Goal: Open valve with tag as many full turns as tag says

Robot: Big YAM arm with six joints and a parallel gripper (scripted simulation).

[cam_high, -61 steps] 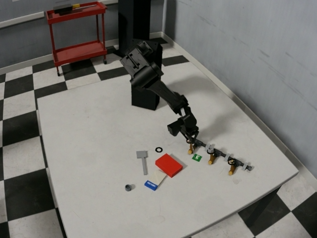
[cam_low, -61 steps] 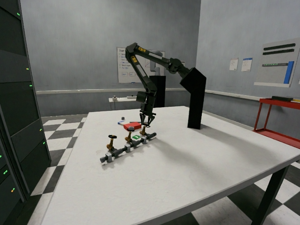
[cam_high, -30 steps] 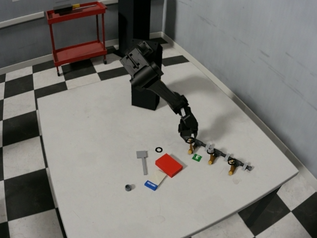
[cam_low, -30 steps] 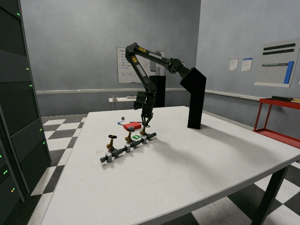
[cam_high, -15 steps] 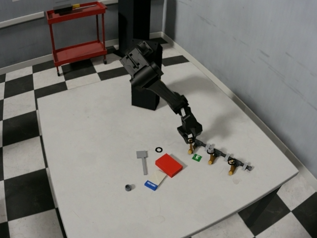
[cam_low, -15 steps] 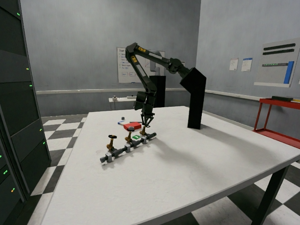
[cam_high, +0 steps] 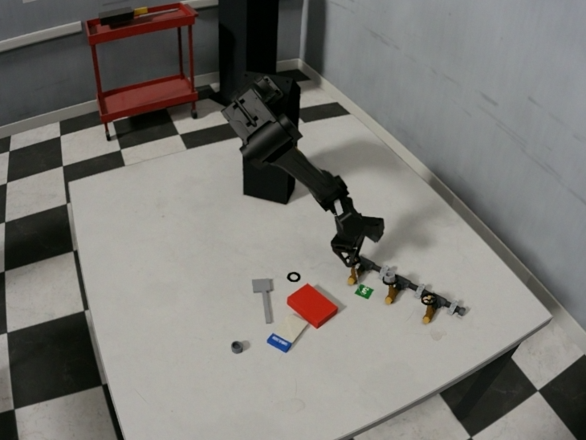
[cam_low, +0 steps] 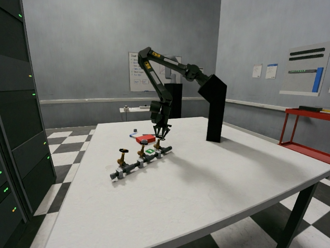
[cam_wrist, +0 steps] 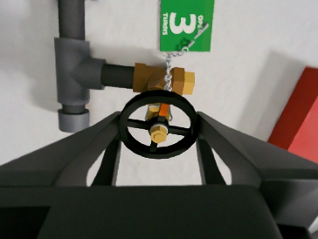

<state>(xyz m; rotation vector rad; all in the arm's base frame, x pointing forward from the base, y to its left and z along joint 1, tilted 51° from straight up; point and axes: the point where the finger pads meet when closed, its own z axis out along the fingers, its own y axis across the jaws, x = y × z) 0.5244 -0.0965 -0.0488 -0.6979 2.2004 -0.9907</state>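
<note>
Right now the green tag is 80 mm below my hand, 70 mm ahead of it and 20 mm to the right of it. Also, from my hand: grey t-shaped tool 230 mm to the right, 130 mm behind, 70 mm below; card 280 mm to the right, 70 mm below, 10 mm ahead; red box 160 mm to the right, 60 mm below.
</note>
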